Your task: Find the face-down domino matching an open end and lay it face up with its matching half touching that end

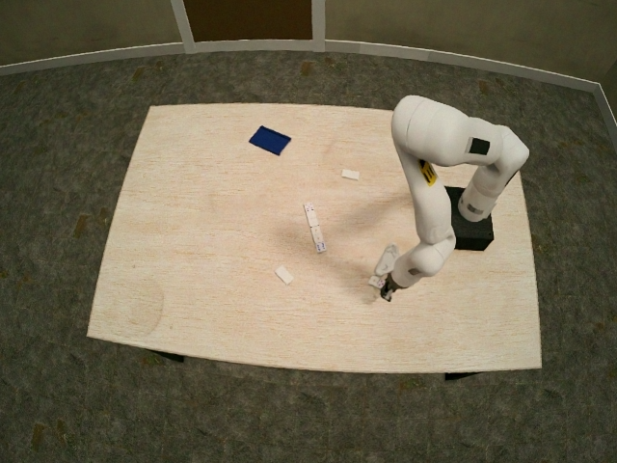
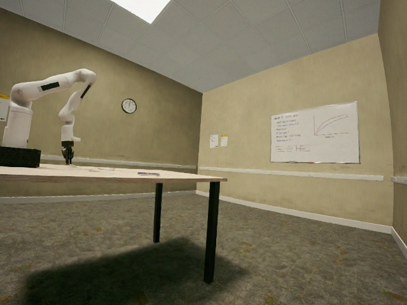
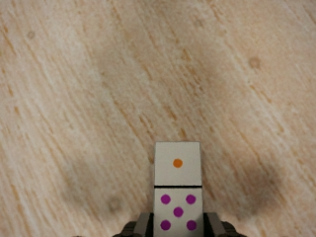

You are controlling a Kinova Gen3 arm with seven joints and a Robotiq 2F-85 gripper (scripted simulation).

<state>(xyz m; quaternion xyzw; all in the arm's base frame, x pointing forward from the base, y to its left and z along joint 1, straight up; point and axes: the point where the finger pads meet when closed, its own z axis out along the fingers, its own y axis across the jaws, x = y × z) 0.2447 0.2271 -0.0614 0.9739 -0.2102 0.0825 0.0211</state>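
My hand is 2 cm short of the white domino, 1 cm to the left of it and 2 cm above it.
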